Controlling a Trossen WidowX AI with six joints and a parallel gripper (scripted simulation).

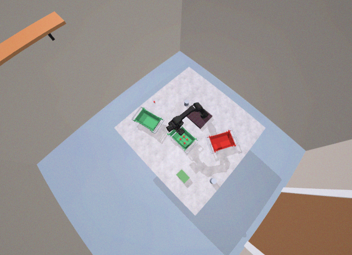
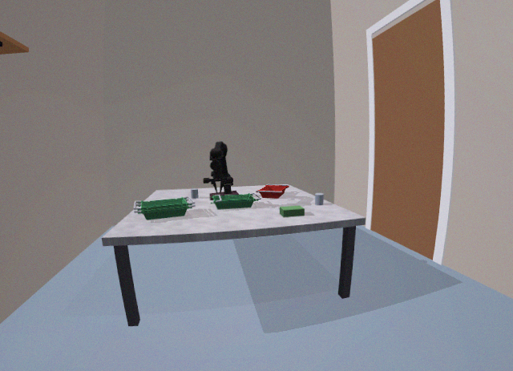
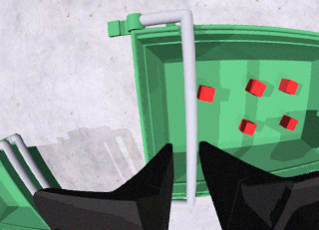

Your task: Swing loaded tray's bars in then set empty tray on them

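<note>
Right now my gripper tip is 380 mm to the right of the red tray, 350 mm past it and 50 mm above it. Round my gripper tip: green block 430 mm to the left, 220 mm ahead, 70 mm below.
</note>
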